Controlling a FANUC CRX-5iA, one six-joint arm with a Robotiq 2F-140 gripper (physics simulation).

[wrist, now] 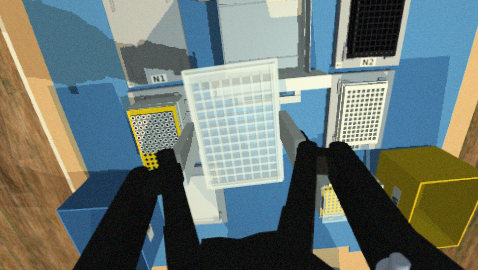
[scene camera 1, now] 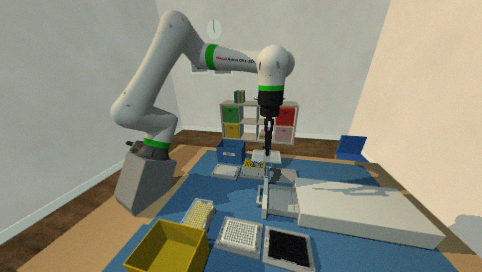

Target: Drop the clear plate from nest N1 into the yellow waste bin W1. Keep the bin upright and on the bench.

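Frame: origin at the arm's base, x back, y up, z left, level; centimetres.
Where they show: gripper, fingertip midpoint: [wrist: 237, 129] [scene camera 1: 266, 155]; arm's base at its link origin: [scene camera 1: 153, 156].
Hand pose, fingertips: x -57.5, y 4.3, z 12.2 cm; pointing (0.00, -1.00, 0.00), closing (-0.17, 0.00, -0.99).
Note:
Each offset is from my fingertips to the top centre of the thing.
The clear plate {dx +0.2, dy +0.6, dz +0.0 cm} [scene camera 1: 274, 158] [wrist: 235, 125] is held level, well above the bench. My gripper [scene camera 1: 267, 153] [wrist: 237, 129] is shut on its two long sides. Nest N1 {dx -8.1, dy -20.8, dz +15.2 cm} [scene camera 1: 283, 175] [wrist: 150, 47] is bare; in the wrist view it lies up and left of the plate. The yellow waste bin W1 {dx +21.0, dy -10.4, dz -40.0 cm} [scene camera 1: 167, 247] [wrist: 435, 187] stands upright on the bench, at the front left in the scene view and at the lower right in the wrist view. The plate is well away from it.
A blue bin {dx +28.8, dy -10.4, dz +24.0 cm} [scene camera 1: 230, 152] [wrist: 107, 215] stands at the back. A yellow-framed rack {dx +9.0, dy -14.8, dz +13.1 cm} [scene camera 1: 254, 164] [wrist: 154, 132], a white plate {dx +4.5, dy -19.8, dz -24.6 cm} [scene camera 1: 240, 234] [wrist: 363, 112], a black plate {dx -12.7, dy -19.8, dz -23.1 cm} [scene camera 1: 288, 248] [wrist: 376, 27] and a yellow plate {dx +22.5, dy -15.5, dz -24.9 cm} [scene camera 1: 200, 213] [wrist: 332, 201] stand around. A large grey device [scene camera 1: 365, 210] is at right.

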